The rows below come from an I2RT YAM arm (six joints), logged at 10 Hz.
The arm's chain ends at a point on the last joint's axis. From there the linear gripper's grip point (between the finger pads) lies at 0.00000 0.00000 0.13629 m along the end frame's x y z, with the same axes.
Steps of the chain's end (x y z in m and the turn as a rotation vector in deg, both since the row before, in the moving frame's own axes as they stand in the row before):
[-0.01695 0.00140 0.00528 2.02 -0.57 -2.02]
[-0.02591 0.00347 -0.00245 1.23 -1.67 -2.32]
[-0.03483 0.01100 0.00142 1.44 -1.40 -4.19]
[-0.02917 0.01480 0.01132 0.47 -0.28 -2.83]
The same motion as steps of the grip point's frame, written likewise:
[-0.01839 -0.00338 0.00519 2.02 -0.57 -2.02]
[-0.02994 0.00063 -0.00254 1.23 -1.67 -2.32]
[-0.03828 0.00770 0.00134 1.44 -1.40 -4.19]
[-0.02986 0.01370 0.01131 0.47 -0.28 -2.83]

